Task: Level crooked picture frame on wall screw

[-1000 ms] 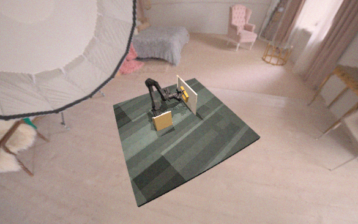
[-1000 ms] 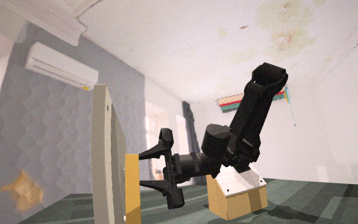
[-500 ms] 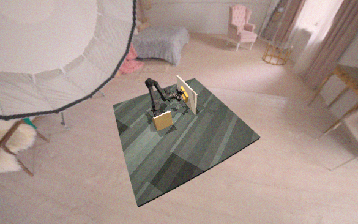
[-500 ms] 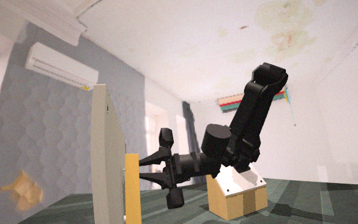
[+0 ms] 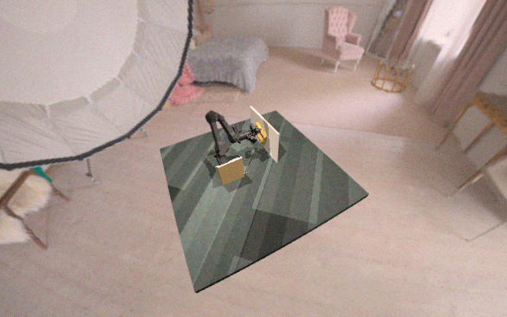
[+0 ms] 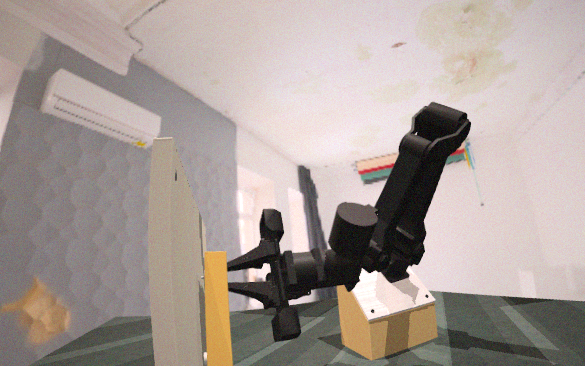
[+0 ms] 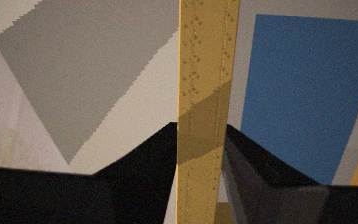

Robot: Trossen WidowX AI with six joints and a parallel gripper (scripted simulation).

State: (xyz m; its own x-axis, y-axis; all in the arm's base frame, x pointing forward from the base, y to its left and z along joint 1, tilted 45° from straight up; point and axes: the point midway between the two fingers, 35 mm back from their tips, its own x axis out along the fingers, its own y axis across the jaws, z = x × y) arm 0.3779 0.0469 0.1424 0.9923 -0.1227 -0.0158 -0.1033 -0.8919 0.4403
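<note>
Right now my gripper tip is 10 mm short of the picture frame, 10 mm to the right of it and 50 mm above it. The rest, counted from my gripper tip: wall panel (20 mm ahead, 10 mm to the left, 60 mm below).
</note>
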